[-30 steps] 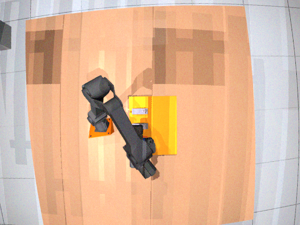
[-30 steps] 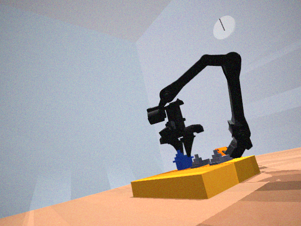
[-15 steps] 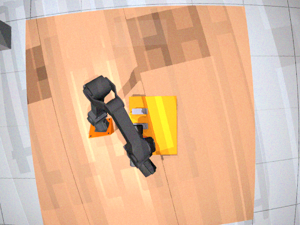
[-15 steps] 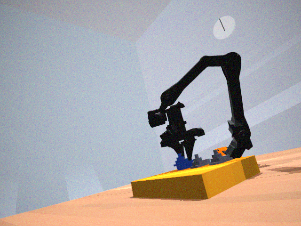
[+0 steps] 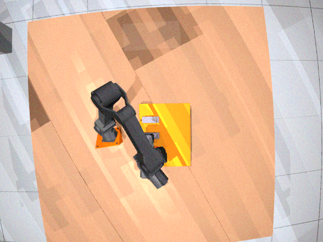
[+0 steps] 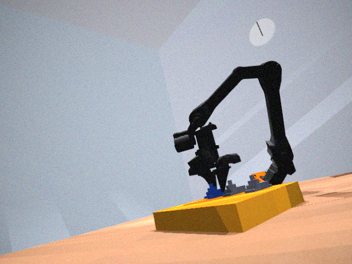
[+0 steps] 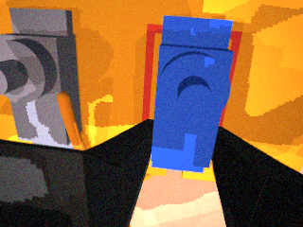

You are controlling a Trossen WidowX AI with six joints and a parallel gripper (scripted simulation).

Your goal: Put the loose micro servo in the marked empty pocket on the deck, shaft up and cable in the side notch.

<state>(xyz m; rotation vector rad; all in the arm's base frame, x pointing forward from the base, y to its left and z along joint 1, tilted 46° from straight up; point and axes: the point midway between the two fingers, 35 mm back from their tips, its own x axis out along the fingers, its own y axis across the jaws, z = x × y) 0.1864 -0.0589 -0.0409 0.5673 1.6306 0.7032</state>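
My gripper tip is now 120 mm short of the yellow deck, 80 mm to the right of it and 30 mm above it.
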